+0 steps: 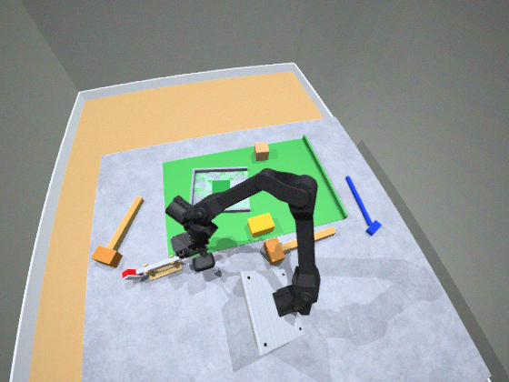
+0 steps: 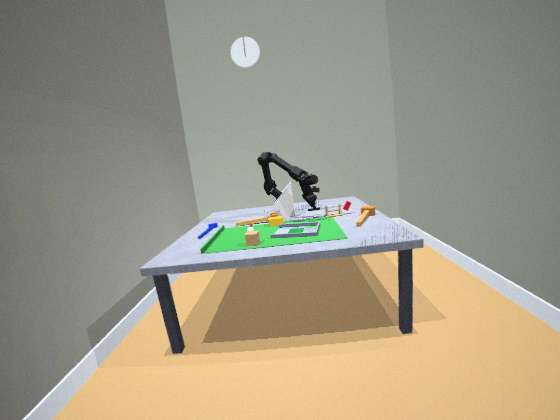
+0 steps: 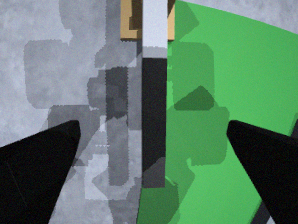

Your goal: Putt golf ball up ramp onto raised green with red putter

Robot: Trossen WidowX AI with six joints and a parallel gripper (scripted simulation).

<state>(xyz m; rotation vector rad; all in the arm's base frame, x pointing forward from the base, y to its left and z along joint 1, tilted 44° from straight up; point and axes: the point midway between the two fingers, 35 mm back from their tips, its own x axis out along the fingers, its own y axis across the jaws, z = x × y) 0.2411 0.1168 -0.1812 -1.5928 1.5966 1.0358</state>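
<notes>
Right now my gripper tip is 2 cm short of the small red cube, 42 cm to the left of it and 6 cm above it. Also, from my gripper tip: yellow block (5 cm ahead, 25 cm to the right, 5 cm below); wooden stand (1 cm behind, 13 cm to the left, 4 cm below); red putter (2 cm behind, 11 cm to the left, 1 cm below).
</notes>
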